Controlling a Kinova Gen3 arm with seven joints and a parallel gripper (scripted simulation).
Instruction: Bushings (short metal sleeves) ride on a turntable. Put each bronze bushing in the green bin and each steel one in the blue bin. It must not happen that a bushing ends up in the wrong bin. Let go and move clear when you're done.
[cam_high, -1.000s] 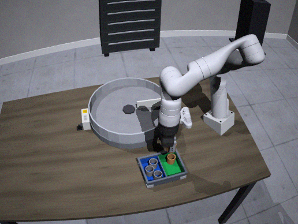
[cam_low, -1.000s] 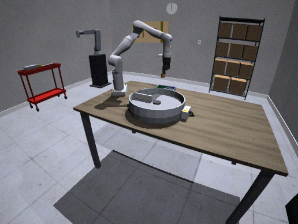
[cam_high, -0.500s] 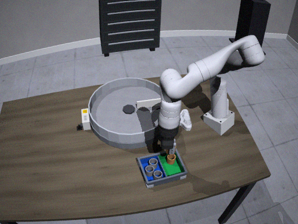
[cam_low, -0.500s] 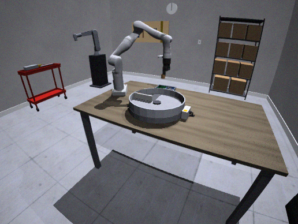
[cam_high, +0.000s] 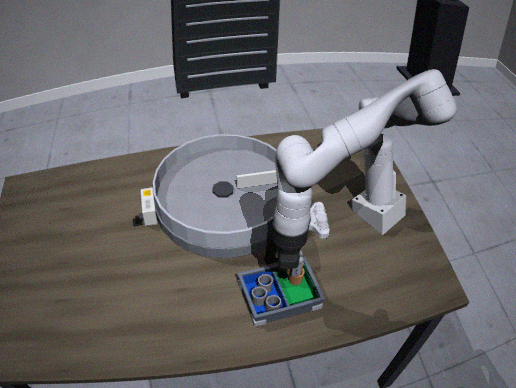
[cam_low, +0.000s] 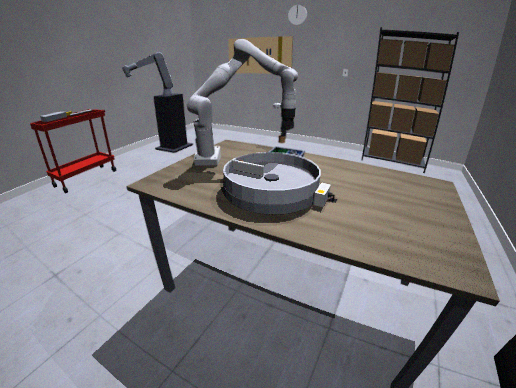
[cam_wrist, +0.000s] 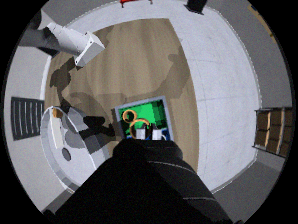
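The two-part bin lies 30 mm ahead of my hand, 10 mm to the right of it and 120 mm below it. Round my hand: grey turntable 110 mm ahead, 380 mm to the right, 90 mm below.
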